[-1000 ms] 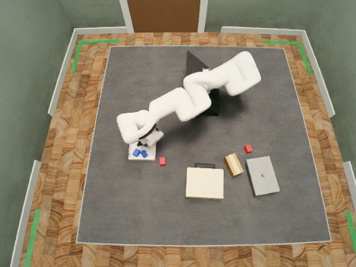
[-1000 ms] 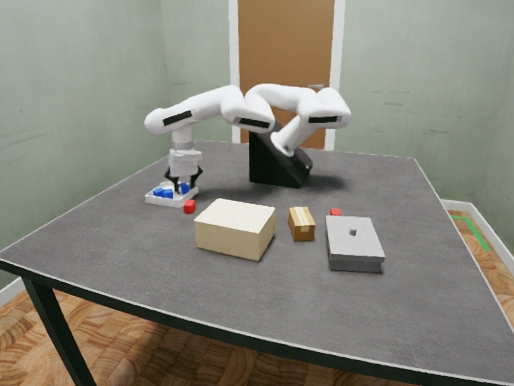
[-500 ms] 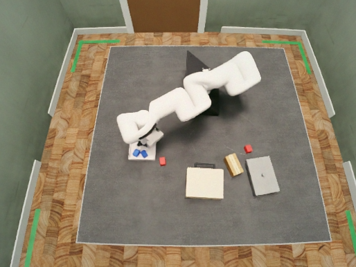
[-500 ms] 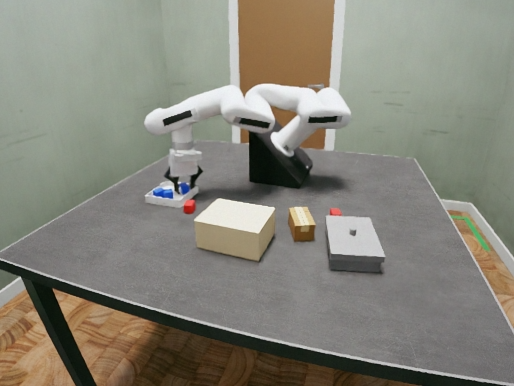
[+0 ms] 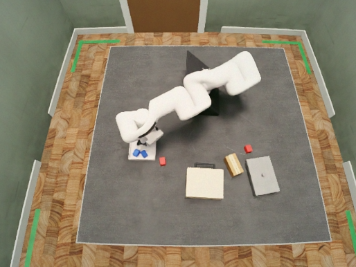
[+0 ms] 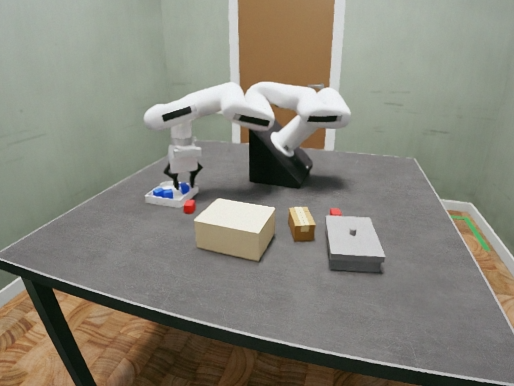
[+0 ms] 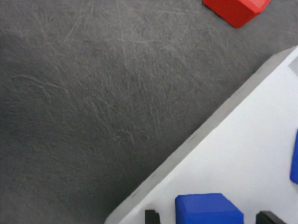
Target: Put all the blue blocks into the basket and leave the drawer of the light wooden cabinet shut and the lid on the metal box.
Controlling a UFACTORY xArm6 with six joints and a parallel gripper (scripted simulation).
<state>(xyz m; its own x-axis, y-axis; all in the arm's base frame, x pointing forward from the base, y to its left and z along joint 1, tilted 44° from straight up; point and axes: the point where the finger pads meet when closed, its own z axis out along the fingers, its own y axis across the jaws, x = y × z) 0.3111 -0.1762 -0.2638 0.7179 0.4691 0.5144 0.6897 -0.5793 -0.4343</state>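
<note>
Right now my hand is 3 cm to the left of the white basket, 3 cm short of it and 3 cm above it. From my hand the other things lie so: flat lid (61 cm to the left, 21 cm ahead); then light wooden cabinet (30 cm to the left, 24 cm ahead); then brown cardboard box (46 cm to the left, 15 cm ahead, 1 cm below).
</note>
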